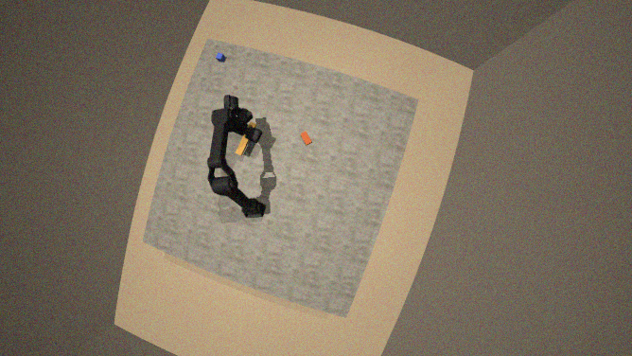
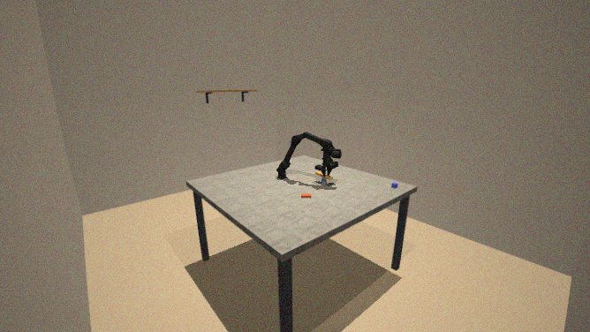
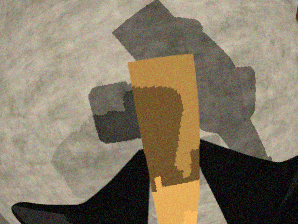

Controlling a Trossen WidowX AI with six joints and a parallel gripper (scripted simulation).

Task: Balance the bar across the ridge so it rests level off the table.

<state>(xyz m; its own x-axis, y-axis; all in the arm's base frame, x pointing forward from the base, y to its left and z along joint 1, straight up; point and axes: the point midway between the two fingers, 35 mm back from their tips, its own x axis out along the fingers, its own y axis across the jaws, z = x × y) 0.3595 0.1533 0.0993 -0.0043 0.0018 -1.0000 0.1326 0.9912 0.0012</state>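
Now: gripper tip 3 cm past the yellow-orange bar. The rest, counted from my gripper tip: orange ridge block 7 cm ahead, 28 cm to the right, 6 cm below; small blue cube 38 cm ahead, 35 cm to the left, 5 cm below.
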